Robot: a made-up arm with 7 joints. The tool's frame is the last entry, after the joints.
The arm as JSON. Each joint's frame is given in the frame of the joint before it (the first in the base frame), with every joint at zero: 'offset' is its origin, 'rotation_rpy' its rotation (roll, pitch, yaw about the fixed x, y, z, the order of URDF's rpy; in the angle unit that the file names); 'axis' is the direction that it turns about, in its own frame. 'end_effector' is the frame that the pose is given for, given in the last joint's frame.
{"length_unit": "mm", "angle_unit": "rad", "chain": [
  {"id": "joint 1", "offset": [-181.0, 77.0, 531.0], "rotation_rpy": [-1.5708, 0.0, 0.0], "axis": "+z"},
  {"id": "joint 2", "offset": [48.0, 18.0, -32.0], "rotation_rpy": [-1.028, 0.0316, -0.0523], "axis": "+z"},
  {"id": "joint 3", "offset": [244.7, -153.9, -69.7], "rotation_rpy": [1.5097, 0.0, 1.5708], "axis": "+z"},
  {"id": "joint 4", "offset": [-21.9, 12.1, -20.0], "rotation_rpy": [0.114, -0.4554, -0.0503], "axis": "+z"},
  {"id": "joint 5", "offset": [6.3, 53.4, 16.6], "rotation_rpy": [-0.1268, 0.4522, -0.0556], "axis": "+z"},
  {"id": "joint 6", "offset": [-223.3, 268.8, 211.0], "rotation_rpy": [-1.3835, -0.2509, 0.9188], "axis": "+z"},
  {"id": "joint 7", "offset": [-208.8, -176.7, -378.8], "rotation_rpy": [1.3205, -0.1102, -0.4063], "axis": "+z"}
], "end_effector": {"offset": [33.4, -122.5, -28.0], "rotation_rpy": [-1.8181, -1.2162, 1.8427]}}
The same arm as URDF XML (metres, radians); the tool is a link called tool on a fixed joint. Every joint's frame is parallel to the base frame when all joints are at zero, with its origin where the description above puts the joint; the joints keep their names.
<robot name="arm">
  <link name="base"/>
  <link name="link1"/>
  <link name="link2"/>
  <link name="link3"/>
  <link name="link4"/>
  <link name="link5"/>
  <link name="link6"/>
  <link name="link7"/>
  <link name="tool"/>
  <joint name="joint 1" type="continuous">
    <parent link="base"/>
    <child link="link1"/>
    <origin xyz="-0.181 0.077 0.531" rpy="0 0 0"/>
    <axis xyz="0 1 0"/>
  </joint>
  <joint name="joint 2" type="continuous">
    <parent link="link1"/>
    <child link="link2"/>
    <origin xyz="0.048 -0.032 -0.018" rpy="0 0 0"/>
    <axis xyz="0.061101 0.516311 -0.854219"/>
  </joint>
  <joint name="joint 3" type="continuous">
    <parent link="link2"/>
    <child link="link3"/>
    <origin xyz="0.24 0.088 0.1519" rpy="0 0 0"/>
    <axis xyz="1 0 0"/>
  </joint>
  <joint name="joint 4" type="continuous">
    <parent link="link3"/>
    <child link="link4"/>
    <origin xyz="-0.02 0.025 0.001" rpy="0 0 0"/>
    <axis xyz="0.892268 0.330988 0.307089"/>
  </joint>
  <joint name="joint 5" type="continuous">
    <parent link="link4"/>
    <child link="link5"/>
    <origin xyz="0.023 0.028 -0.043" rpy="0 0 0"/>
    <axis xyz="1 0 0"/>
  </joint>
  <joint name="joint 6" type="continuous">
    <parent link="link5"/>
    <child link="link6"/>
    <origin xyz="0.211 0.324 -0.131" rpy="0 0 0"/>
    <axis xyz="0.180394 0.977469 -0.109597"/>
  </joint>
  <joint name="joint 7" type="continuous">
    <parent link="link6"/>
    <child link="link7"/>
    <origin xyz="0.048 -0.364 0.289" rpy="0 0 0"/>
    <axis xyz="0.779925 0.175306 0.60082"/>
  </joint>
  <joint name="tool_fixed" type="fixed">
    <parent link="link7"/>
    <child link="tool"/>
    <origin xyz="0.009 -0.128 -0.021" rpy="-0.4613 -0.6144 0.6595"/>
  </joint>
</robot>

